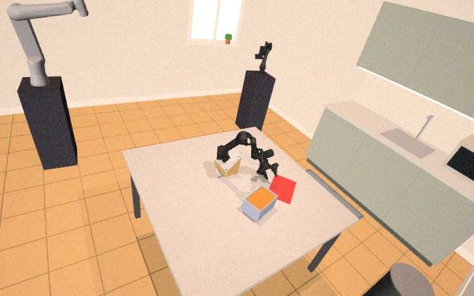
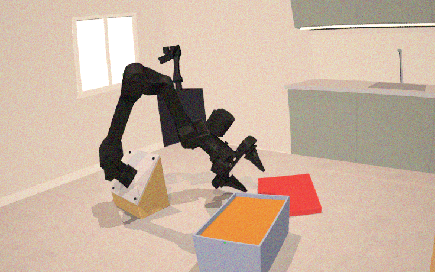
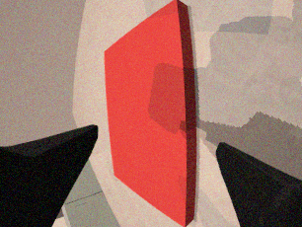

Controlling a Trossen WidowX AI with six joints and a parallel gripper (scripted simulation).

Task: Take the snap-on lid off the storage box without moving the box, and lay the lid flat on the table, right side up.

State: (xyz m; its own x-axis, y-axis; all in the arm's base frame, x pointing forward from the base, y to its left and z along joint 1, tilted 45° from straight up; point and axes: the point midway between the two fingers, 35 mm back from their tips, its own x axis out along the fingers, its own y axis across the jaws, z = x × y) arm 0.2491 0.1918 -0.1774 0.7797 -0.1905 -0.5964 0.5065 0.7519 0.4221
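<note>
My gripper tip is now 70 mm short of the red lid, 60 mm to the right of it and 40 mm above it. From my gripper tip the other things lie so: storage box (220 mm to the right, 170 mm ahead).
</note>
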